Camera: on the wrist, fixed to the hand. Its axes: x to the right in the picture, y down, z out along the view.
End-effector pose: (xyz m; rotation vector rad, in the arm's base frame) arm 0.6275 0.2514 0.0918 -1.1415 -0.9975 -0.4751
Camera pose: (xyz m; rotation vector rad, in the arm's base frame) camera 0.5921 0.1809 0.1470 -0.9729 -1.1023 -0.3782
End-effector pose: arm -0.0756 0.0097 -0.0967 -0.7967 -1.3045 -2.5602
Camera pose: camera -0.1385 0.0258 -0.1678 -0.8247 -1.5708 -2.4214
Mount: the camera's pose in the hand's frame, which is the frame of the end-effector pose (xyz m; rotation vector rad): 0.0174 -0.0830 -0.0456 0.1855 -0.0630 -0.0480
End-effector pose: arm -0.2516 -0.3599 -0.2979 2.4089 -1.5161 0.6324
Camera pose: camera -0.1815 -0.3186 -0.2464 2.6173 -1.4781 0.7228
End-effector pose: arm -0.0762 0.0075 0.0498 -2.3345 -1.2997 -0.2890
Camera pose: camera -0.1354 0.0364 0.1200 -2.1750 -1.3529 -0.1054
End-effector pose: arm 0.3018 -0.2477 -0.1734 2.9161 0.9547 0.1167
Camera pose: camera 0.2628 -0.1686 -0.1347 -2.8808 -1.0231 0.0663
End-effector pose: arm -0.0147 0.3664 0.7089 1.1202 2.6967 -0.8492
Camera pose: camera -0.0784 0.3538 0.7800 1.0457 2.6476 -1.1426
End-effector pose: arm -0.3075 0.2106 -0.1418 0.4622 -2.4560 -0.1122
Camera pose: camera -0.2681 0.1283 -0.1112 0.6064 -2.5293 0.0834
